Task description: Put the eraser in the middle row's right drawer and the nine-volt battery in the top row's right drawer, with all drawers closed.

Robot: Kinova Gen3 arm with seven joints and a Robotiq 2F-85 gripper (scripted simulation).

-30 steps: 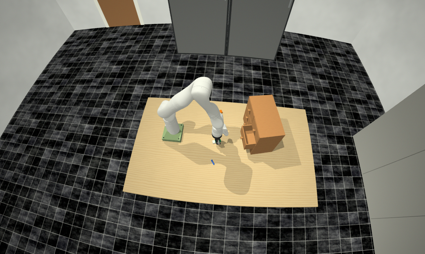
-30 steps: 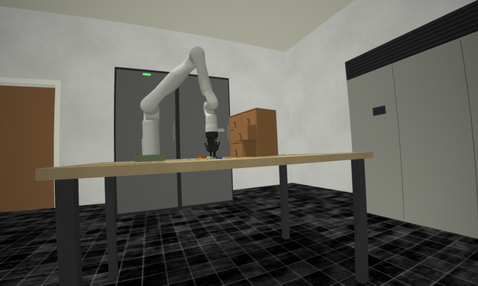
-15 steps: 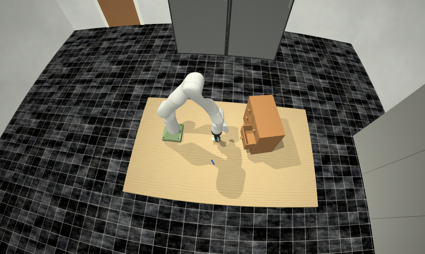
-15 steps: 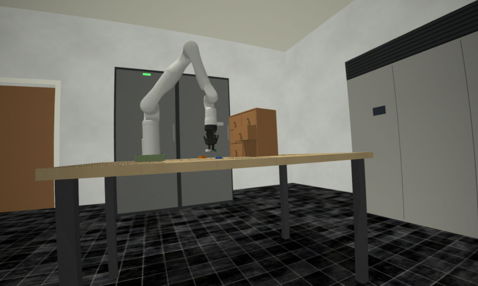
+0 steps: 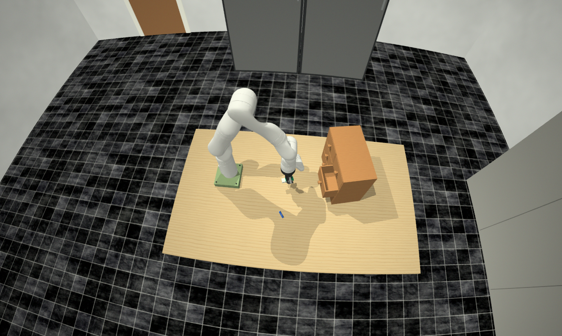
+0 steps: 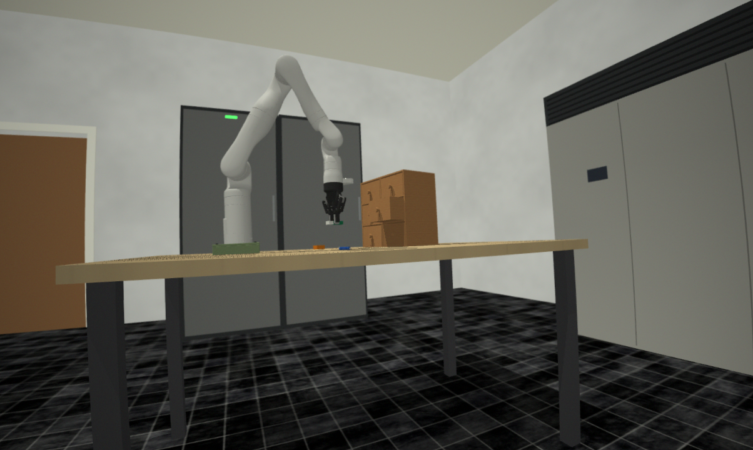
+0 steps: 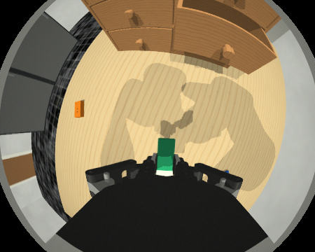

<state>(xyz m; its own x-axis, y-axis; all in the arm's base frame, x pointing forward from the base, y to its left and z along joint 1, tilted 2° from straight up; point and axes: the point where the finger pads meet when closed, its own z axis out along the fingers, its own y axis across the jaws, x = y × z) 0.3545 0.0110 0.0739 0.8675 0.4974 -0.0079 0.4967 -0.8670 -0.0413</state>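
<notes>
Right now my hand is 1 cm past the eraser and 1 cm above it. Round my hand: blue stick: 1 cm ahead, 17 cm to the right, 11 cm below; then nine-volt battery: 4 cm behind, 27 cm to the left, 11 cm below.
</notes>
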